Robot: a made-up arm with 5 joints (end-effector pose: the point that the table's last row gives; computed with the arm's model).
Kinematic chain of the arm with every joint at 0, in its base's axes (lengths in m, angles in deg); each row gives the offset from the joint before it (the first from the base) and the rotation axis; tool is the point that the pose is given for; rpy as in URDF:
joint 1: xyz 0 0 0.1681 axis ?
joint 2: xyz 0 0 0 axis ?
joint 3: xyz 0.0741 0 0.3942 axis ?
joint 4: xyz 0.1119 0 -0.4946 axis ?
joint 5: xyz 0.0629 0 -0.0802 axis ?
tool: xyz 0 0 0 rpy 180 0 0
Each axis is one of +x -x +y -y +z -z.
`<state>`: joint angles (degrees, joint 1 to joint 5).
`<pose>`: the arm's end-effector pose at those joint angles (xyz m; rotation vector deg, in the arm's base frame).
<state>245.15 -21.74 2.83 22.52 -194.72</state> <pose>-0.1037 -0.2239 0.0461 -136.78 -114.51 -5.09</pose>
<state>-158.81 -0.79 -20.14 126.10 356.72</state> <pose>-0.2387 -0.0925 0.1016 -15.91 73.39 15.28</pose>
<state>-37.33 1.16 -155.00 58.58 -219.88</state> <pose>0.2177 -0.1660 1.1240 -2.01 90.33 -61.81</pose>
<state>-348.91 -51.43 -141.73 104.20 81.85</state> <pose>-0.3947 -0.0774 0.9894 -80.33 57.04 -66.63</pose>
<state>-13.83 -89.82 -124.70 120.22 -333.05</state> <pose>-0.6712 0.1652 0.6563 -109.00 40.52 -124.54</pose>
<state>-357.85 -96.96 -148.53 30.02 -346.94</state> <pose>-0.9938 -0.0373 0.3261 50.59 -4.83 -157.52</pose>
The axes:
joint 1: +z
joint 2: +y
joint 3: +y
joint 4: +y
joint 5: -z

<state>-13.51 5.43 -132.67 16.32 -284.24</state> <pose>0.4760 -0.1144 1.0293 -57.79 57.06 -101.00</pose>
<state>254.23 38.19 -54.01 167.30 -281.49</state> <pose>-0.1225 -0.4339 0.0272 1.45 38.83 148.60</pose>
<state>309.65 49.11 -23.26 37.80 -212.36</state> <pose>0.1197 -0.1445 -0.2157 -19.29 -121.88 -50.60</pose>
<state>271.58 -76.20 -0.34 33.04 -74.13</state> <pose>0.0067 -0.2427 0.3129 135.72 -17.01 8.28</pose>
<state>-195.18 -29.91 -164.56 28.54 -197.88</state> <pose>0.3916 -0.1063 1.0908 -18.79 -0.44 145.99</pose>
